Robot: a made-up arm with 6 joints.
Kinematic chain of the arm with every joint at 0, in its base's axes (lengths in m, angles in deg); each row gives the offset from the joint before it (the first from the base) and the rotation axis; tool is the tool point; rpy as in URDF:
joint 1: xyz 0 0 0.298 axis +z
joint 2: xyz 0 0 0 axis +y
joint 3: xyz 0.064 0 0.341 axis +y
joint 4: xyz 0.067 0 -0.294 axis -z
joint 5: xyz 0 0 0 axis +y
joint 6: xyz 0.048 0 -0.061 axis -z
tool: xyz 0 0 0 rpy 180 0 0
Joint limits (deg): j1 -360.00..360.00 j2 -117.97..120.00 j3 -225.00..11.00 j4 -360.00..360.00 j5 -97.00..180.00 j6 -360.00..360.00
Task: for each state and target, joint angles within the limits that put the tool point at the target. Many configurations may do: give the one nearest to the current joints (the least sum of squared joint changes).
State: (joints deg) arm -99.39 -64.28 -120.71 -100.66 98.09 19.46
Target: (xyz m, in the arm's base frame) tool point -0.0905 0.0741 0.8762
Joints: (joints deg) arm -77.57 -48.85 -96.73 -93.50 107.41 19.46
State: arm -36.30 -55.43 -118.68 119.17 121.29 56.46
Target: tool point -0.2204 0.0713 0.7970
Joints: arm -0.06 -64.81 -84.81 113.01 134.07 56.46
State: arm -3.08 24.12 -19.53 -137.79 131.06 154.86
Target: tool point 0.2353 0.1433 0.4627
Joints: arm 39.94 -6.56 -22.03 -147.13 140.24 154.86
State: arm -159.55 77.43 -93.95 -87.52 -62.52 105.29
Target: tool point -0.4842 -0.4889 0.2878
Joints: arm -139.93 71.93 -137.53 -69.14 -21.21 105.29
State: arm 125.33 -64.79 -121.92 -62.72 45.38 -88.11
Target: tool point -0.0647 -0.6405 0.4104
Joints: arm 83.36 -117.15 -109.24 -61.59 46.47 -88.11
